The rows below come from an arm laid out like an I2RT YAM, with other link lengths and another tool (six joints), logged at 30 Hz.
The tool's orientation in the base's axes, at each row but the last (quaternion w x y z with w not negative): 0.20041, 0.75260, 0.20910, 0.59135; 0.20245, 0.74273, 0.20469, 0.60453; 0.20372, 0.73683, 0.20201, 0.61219; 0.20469, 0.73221, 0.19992, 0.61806; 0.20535, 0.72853, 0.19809, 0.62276; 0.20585, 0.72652, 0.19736, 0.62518
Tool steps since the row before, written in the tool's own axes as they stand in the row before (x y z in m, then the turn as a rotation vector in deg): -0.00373, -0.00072, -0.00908, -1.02, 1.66, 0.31; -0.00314, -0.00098, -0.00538, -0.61, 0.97, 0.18; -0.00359, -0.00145, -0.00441, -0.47, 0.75, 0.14; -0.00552, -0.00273, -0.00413, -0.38, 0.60, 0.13; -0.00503, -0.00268, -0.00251, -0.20, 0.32, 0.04; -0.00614, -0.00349, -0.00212, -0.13, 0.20, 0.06
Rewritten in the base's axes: -0.00969, -0.00097, -0.00140, 0.21, -1.96, 0.02; -0.00592, -0.00062, -0.00209, 0.12, -1.15, 0.00; -0.00502, -0.00052, -0.00300, 0.09, -0.89, 0.00; -0.00505, -0.00051, -0.00541, 0.09, -0.72, 0.00; -0.00330, -0.00036, -0.00527, 0.02, -0.38, 0.00; -0.00306, -0.00031, -0.00670, 0.05, -0.24, -0.01
